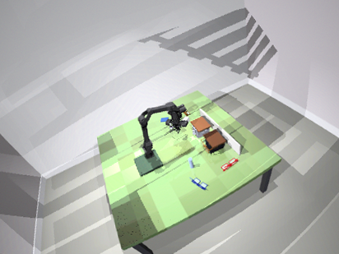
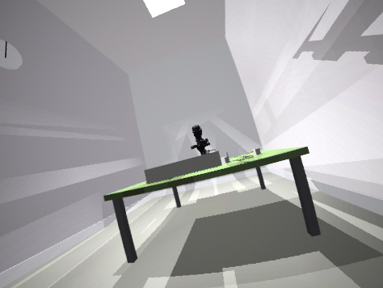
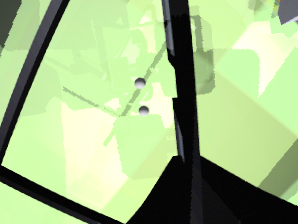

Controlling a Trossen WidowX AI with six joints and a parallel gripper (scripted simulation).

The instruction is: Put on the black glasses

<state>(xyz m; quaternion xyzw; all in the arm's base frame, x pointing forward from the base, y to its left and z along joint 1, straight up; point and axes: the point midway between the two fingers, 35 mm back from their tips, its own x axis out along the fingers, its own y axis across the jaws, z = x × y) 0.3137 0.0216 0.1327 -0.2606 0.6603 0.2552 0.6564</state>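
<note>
Right now my gripper tip is 21 cm to the right of the pale round disc, 9 cm above it and 1 cm past it. The rest, counted from my gripper tip: blue item (37 cm to the left, 12 cm below, 1 cm behind); then grey wall panel (30 cm ahead, 14 cm to the right, 6 cm below).
</note>
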